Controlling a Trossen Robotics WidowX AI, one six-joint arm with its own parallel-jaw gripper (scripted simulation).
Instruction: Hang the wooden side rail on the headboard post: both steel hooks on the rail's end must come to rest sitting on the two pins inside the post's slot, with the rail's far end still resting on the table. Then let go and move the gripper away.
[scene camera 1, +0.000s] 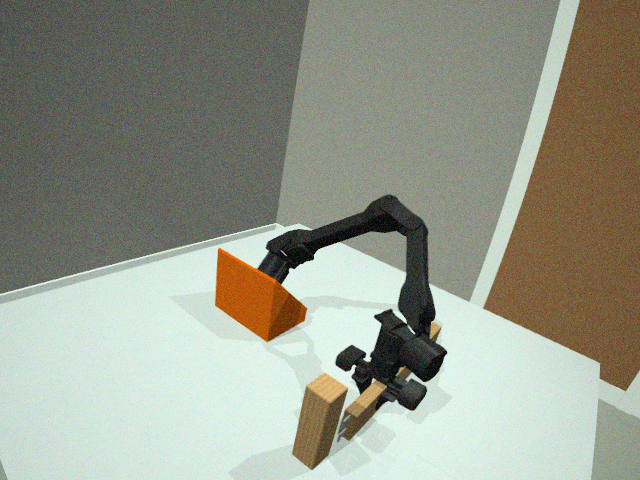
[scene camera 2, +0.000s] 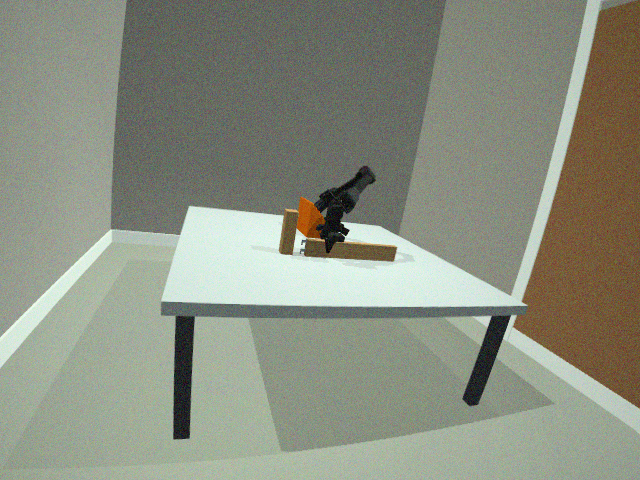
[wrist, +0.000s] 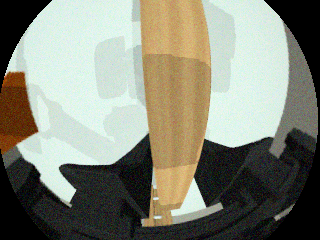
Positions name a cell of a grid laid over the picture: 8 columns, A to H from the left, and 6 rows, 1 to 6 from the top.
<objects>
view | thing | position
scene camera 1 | gripper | E6
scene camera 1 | wooden side rail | E6
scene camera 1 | wooden headboard post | E5
</objects>
